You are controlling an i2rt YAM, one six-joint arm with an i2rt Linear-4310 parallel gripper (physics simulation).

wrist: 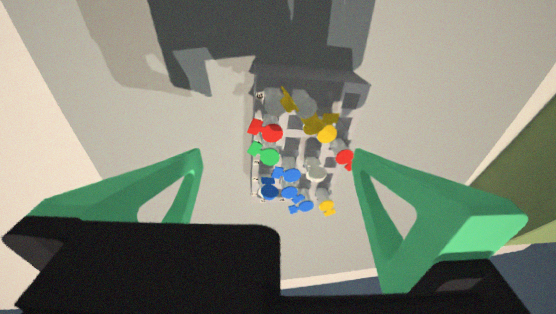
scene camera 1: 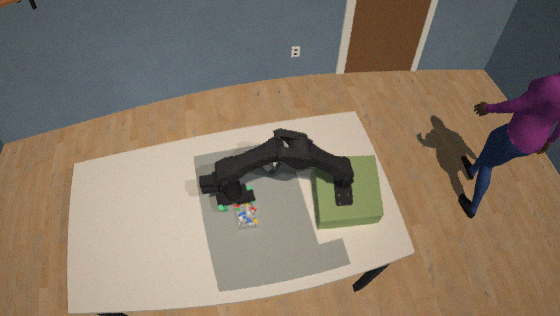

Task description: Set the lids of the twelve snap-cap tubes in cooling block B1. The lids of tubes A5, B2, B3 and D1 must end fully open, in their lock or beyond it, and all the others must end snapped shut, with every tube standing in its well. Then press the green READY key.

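Places are measured from the arm's base along level axes (x right, y ahead, z up), in centimetres.
Pixels of known places: gripper, fingertip midpoint: (wrist: 277, 157) (scene camera 1: 239, 207); arm's base, origin of the base link: (scene camera 1: 342, 182).
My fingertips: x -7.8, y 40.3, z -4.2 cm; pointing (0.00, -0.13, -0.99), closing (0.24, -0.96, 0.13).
For each thing: its top centre in the pictures, then the offset to it from my fingertips. Level surfaces: height alone.
- Cooling block B1, middle of its top: (wrist: 301, 153) (scene camera 1: 246, 212) dx -1.2, dy -2.6, dz -2.6 cm
- green lid, middle of its top: (wrist: 270, 158) dx -0.7, dy +0.2, dz -0.7 cm
- dark blue lid, middle of its top: (wrist: 270, 198) dx -3.3, dy -0.3, dz +0.4 cm
- white lid, middle of its top: (wrist: 320, 179) dx -1.1, dy -3.3, dz +0.4 cm
- yellow lid, middle of its top: (wrist: 326, 206) dx -5.3, dy -5.9, dz -1.0 cm
- grey mat, its level: dz -5.6 cm
- pale table, its level: dz -5.8 cm
Cooling block B1 (scene camera 1: 247, 226) (wrist: 310, 76) holds clear tubes with coloured lids. In the wrist view a red lid (wrist: 272, 133), a green lid (wrist: 269, 156) and a dark blue lid (wrist: 269, 192) line its left side. Blue lids (wrist: 292, 175) (wrist: 289, 192) (wrist: 306, 206), a white lid (wrist: 315, 173) and a yellow lid (wrist: 327, 207) lie lower. Another red lid (wrist: 344, 157) is beside the right fingertip; contact is unclear. Dark yellow lids (wrist: 287, 100) (wrist: 313, 124) are near the shaded end. Most lid angles are unclear. My gripper (scene camera 1: 236, 198) (wrist: 277, 157) is open above the block. The READY key does not show.
The block stands on a grey mat (scene camera 1: 280, 260) on the pale table (scene camera 1: 130, 240). A green box (scene camera 1: 347, 192) is under the arm's base at the right. A person in purple (scene camera 1: 530, 120) stands beyond the table's right side.
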